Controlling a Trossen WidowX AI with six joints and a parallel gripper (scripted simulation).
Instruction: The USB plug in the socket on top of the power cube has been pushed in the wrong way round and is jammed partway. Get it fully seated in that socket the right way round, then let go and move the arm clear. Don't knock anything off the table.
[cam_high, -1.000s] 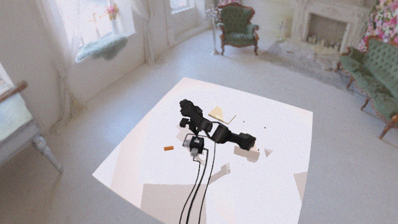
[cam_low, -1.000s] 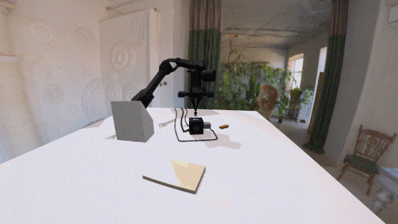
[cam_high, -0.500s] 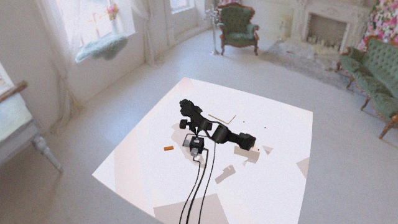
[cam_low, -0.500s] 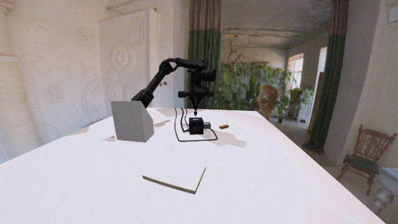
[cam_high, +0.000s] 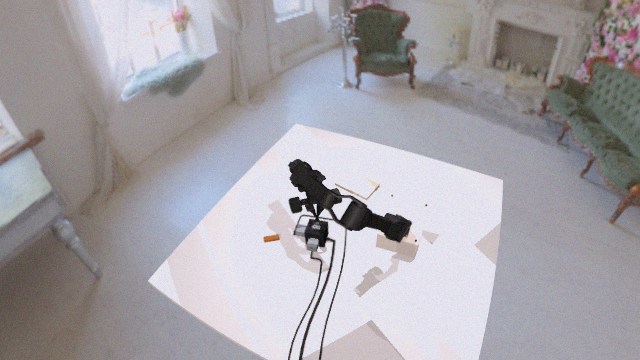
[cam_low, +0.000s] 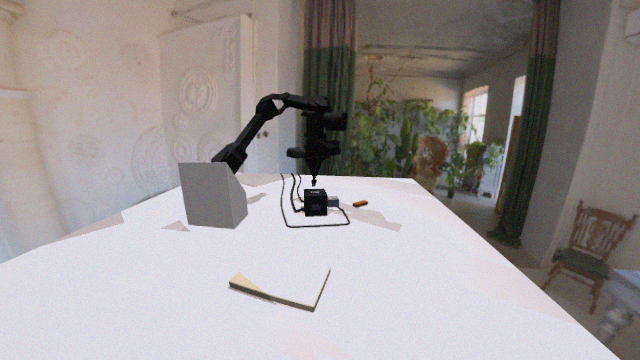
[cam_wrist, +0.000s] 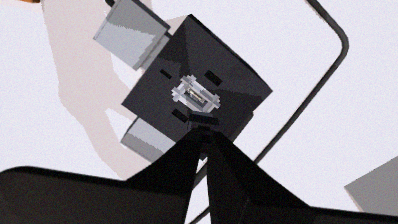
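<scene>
The grey USB plug is 1 cm below my gripper tip.
</scene>
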